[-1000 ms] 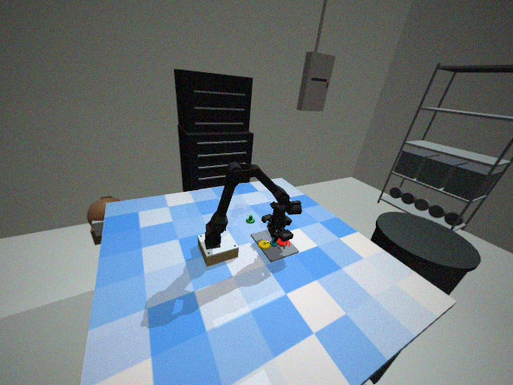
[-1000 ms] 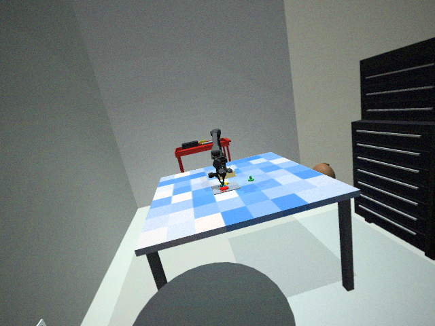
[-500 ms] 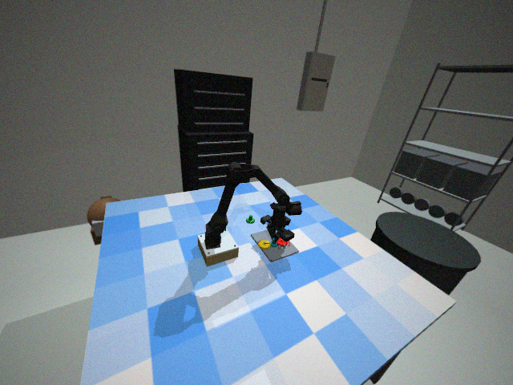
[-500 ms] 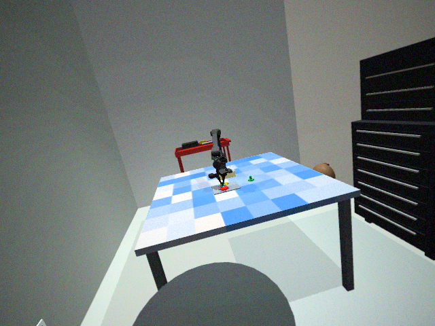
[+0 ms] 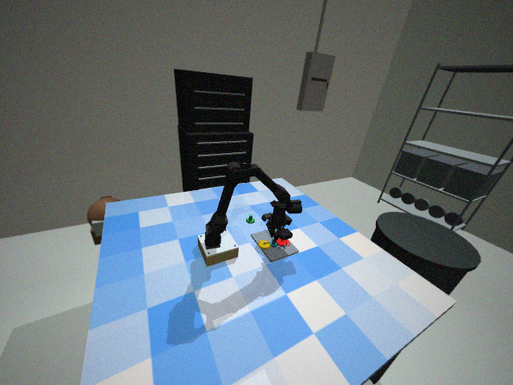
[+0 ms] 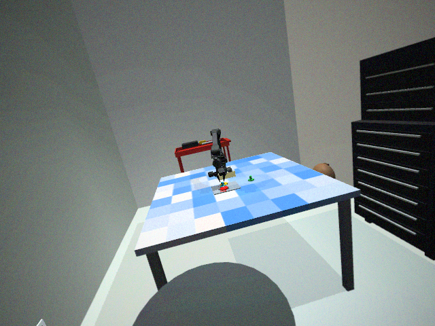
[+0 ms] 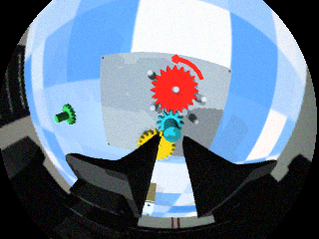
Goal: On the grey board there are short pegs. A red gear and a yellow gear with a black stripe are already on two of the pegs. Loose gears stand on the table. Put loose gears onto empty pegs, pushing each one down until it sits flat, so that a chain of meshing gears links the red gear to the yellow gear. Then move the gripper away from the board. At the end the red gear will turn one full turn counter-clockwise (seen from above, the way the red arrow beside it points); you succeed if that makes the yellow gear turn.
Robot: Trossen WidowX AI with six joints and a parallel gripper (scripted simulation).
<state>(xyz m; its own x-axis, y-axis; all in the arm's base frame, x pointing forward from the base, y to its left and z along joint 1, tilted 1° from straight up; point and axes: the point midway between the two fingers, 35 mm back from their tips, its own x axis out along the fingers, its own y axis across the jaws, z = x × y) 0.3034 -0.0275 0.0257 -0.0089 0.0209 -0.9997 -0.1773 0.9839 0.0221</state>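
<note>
The teal gear lies 20 mm below my gripper tip. From my gripper tip the other things lie so: yellow gear 40 mm behind, 10 mm to the left, 30 mm below; then red gear 50 mm ahead, 10 mm to the left, 30 mm below; then red arrow 90 mm ahead, 40 mm below.
</note>
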